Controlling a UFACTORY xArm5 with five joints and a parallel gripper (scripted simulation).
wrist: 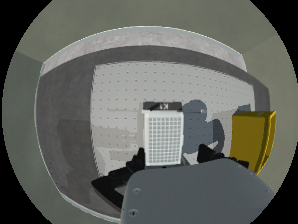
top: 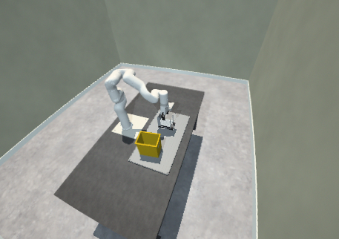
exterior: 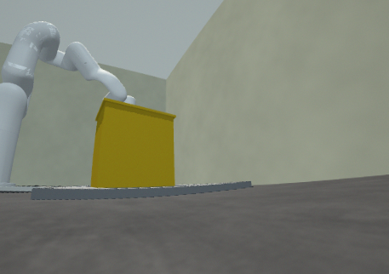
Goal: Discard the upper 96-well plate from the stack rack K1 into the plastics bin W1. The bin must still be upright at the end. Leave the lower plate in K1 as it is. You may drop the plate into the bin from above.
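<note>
Right now my hand is 9 cm above the 96-well plate. Round my hand: yellow plastics bin W1: 33 cm to the right, 4 cm below, 2 cm ahead; then K1 label: 11 cm below, 8 cm ahead, 1 cm to the left.
</note>
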